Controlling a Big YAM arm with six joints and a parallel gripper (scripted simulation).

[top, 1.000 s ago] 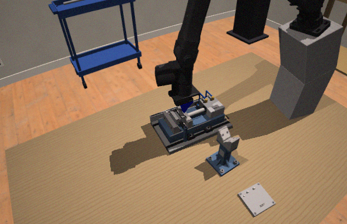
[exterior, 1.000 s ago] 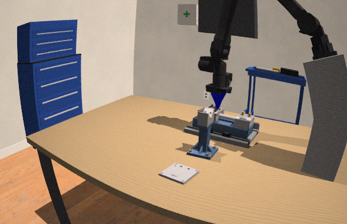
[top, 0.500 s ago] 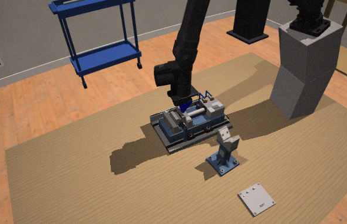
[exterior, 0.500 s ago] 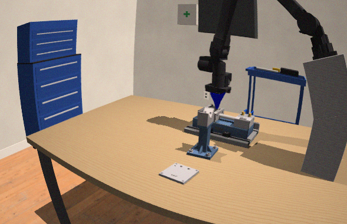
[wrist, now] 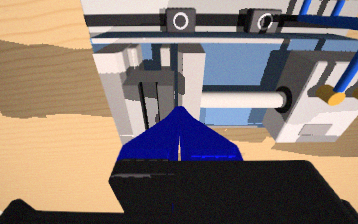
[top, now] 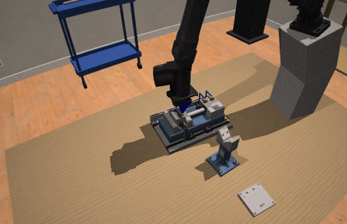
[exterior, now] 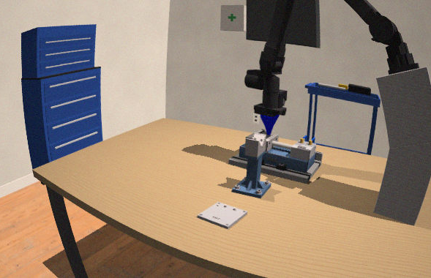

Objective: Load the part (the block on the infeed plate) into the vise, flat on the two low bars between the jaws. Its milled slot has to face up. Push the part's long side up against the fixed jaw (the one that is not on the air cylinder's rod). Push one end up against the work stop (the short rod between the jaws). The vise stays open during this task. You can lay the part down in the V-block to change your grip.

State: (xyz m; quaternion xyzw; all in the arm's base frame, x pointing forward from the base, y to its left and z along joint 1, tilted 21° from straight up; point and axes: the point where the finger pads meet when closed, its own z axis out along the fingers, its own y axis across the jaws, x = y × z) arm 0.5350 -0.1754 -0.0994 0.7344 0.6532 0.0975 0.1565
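Now: the part 20 mm ahead of my hand and 10 mm below it. Also, from my hand: moving jaw: 30 mm below, 10 mm behind; then work stop rod: 50 mm to the left, 30 mm ahead, 20 mm below; then fixed jaw: 50 mm ahead, 30 mm below.
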